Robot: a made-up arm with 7 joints. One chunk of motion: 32 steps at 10 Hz.
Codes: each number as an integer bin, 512 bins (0 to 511) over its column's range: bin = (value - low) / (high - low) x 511, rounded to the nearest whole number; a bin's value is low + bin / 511 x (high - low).
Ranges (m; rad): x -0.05..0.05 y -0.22..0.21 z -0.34..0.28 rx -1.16..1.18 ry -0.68..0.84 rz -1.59..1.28
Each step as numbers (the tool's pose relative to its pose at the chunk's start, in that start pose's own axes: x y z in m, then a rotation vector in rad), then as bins.
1 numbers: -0.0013 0.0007 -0.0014 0.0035 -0.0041 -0.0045
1 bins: 249 262 279 254 227 282
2 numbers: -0.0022 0.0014 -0.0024 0.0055 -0.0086 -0.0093
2 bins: 244 263 278 255 226 281
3 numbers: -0.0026 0.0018 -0.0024 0.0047 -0.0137 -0.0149
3 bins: 242 264 278 254 224 280
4 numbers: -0.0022 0.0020 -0.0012 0.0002 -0.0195 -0.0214
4 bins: 244 264 279 253 222 279
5 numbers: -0.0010 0.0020 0.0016 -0.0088 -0.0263 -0.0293
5 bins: 250 264 282 251 220 278
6 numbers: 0.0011 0.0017 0.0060 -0.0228 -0.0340 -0.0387
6 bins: 261 263 285 248 217 276
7 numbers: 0.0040 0.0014 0.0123 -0.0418 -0.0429 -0.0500
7 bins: 276 263 290 244 214 274
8 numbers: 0.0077 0.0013 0.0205 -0.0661 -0.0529 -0.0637
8 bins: 295 263 297 239 211 272
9 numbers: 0.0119 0.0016 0.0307 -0.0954 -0.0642 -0.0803
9 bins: 316 263 306 232 207 269
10 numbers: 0.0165 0.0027 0.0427 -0.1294 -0.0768 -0.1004
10 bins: 340 265 315 225 203 265
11 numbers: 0.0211 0.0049 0.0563 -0.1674 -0.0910 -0.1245
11 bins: 363 267 327 217 198 261
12 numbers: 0.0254 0.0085 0.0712 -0.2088 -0.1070 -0.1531
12 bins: 385 272 339 208 193 256
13 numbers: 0.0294 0.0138 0.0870 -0.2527 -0.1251 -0.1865
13 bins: 406 278 352 198 187 250
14 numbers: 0.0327 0.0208 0.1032 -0.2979 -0.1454 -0.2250
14 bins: 423 286 365 188 180 243
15 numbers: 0.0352 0.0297 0.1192 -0.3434 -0.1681 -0.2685
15 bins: 435 297 378 178 172 235
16 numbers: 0.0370 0.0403 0.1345 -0.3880 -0.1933 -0.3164
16 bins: 445 309 391 169 164 227
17 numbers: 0.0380 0.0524 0.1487 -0.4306 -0.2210 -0.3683
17 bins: 450 324 403 159 154 218
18 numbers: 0.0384 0.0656 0.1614 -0.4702 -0.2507 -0.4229
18 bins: 452 339 413 151 144 208
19 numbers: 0.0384 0.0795 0.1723 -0.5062 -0.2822 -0.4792
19 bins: 452 356 422 143 134 198
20 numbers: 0.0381 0.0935 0.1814 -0.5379 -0.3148 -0.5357
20 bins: 450 373 430 136 123 188
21 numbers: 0.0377 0.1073 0.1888 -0.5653 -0.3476 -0.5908
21 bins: 448 389 436 130 112 178
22 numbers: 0.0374 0.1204 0.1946 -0.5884 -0.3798 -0.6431
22 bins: 447 405 441 125 101 169
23 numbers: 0.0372 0.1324 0.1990 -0.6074 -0.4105 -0.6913
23 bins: 446 419 444 121 91 160
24 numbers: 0.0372 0.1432 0.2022 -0.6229 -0.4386 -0.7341
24 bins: 446 432 447 117 81 152
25 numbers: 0.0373 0.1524 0.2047 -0.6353 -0.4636 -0.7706
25 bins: 446 443 449 115 73 146
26 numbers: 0.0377 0.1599 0.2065 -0.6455 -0.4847 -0.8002
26 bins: 448 451 450 112 66 141
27 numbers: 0.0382 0.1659 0.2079 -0.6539 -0.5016 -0.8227
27 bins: 451 459 452 111 60 137
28 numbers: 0.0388 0.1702 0.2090 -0.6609 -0.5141 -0.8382
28 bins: 454 464 452 109 56 134
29 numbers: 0.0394 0.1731 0.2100 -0.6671 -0.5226 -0.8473
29 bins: 457 467 453 108 53 132
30 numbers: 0.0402 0.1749 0.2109 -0.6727 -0.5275 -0.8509
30 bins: 461 469 454 106 51 132
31 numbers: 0.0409 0.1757 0.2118 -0.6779 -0.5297 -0.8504
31 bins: 464 470 455 105 51 132
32 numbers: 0.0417 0.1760 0.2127 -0.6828 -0.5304 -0.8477
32 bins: 469 471 456 104 50 132
